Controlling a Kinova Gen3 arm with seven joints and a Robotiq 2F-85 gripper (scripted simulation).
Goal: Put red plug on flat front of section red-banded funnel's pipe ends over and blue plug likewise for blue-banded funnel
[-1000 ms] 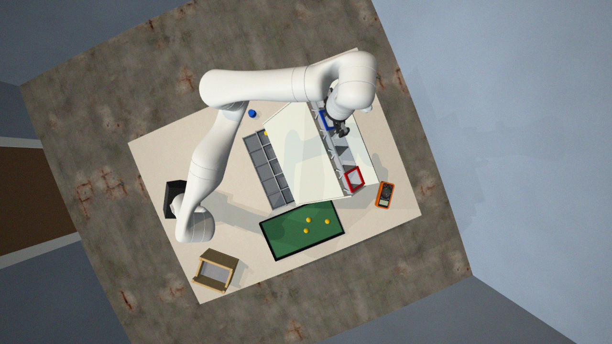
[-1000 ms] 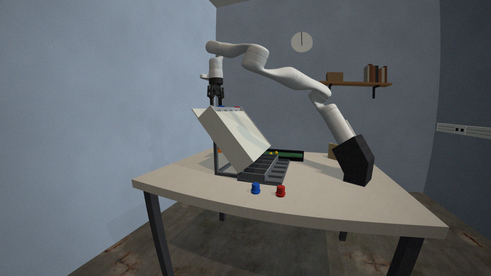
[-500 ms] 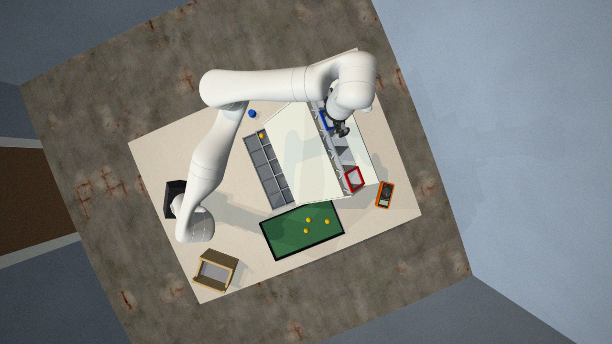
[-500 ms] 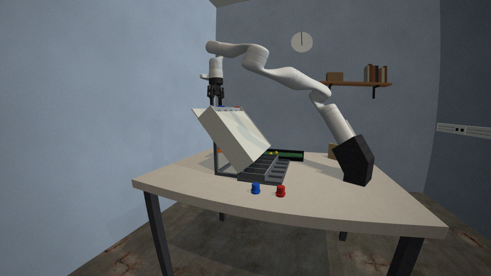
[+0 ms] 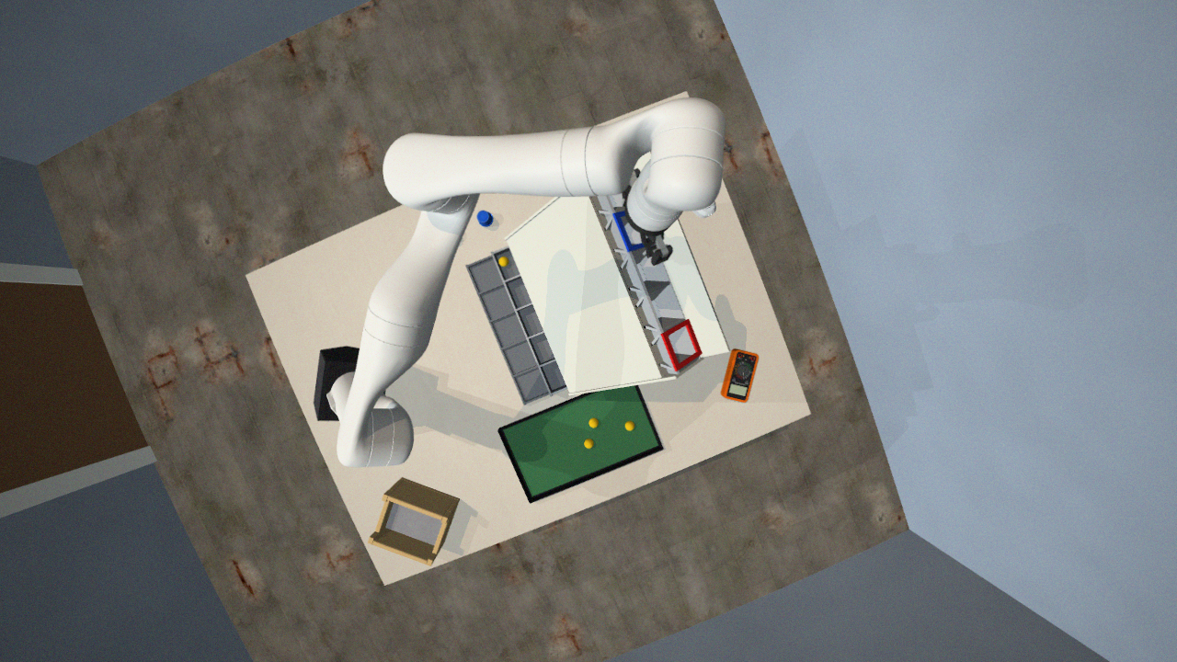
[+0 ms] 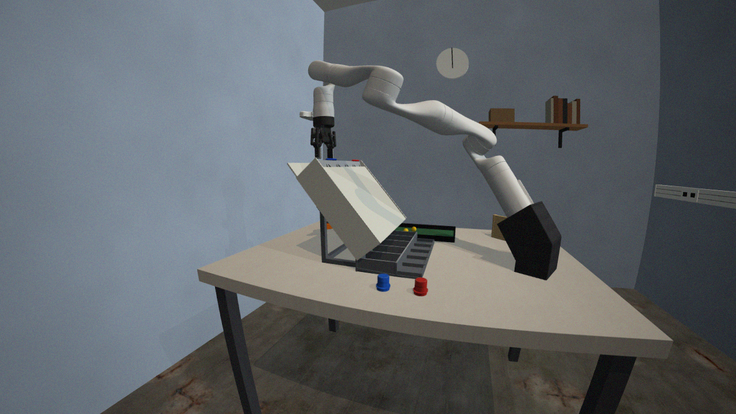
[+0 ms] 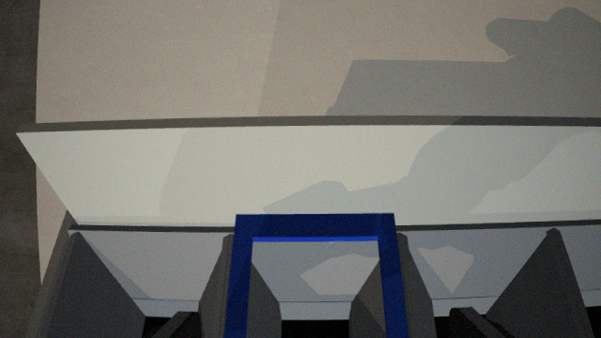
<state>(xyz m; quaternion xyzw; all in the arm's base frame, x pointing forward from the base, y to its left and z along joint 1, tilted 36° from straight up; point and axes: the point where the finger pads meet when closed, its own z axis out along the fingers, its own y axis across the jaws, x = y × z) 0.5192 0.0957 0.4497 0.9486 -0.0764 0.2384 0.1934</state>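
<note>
My hand is 37 cm past the green marble tray, 35 cm above it and 32 cm to the left of it. Round my hand: orange multimeter: 44 cm to the right, 34 cm below, 6 cm ahead; white sloped cover: 16 cm behind, 15 cm below, 3 cm to the right; wooden frame: 82 cm behind, 30 cm below, 22 cm to the right.
</note>
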